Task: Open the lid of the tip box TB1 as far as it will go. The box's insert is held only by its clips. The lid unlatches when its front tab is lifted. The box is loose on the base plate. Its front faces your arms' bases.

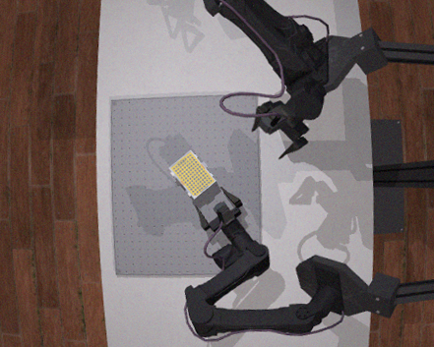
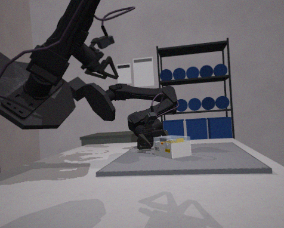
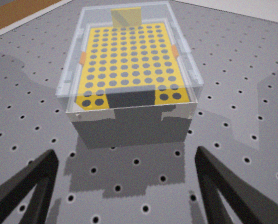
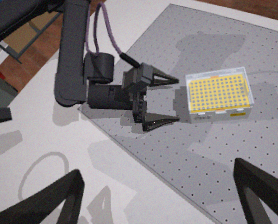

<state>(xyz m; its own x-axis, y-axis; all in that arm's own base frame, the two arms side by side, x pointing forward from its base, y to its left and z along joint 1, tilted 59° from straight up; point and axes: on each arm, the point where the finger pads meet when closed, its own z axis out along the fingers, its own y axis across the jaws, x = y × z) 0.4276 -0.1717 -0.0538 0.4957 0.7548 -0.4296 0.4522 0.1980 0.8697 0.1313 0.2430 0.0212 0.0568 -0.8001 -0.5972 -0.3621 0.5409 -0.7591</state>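
My right hand is 200 mm short of the hole-dotted insert, 60 mm to the right of it and 250 mm above it. Round my right hand: tip box: 200 mm ahead, 60 mm to the left, 260 mm below.
Right now the tip box is 50 mm ahead of my left hand, 80 mm to the right of it and 10 mm above it. Also, from my left hand: hole-dotted insert (50 mm ahead, 80 mm to the right, 20 mm above).
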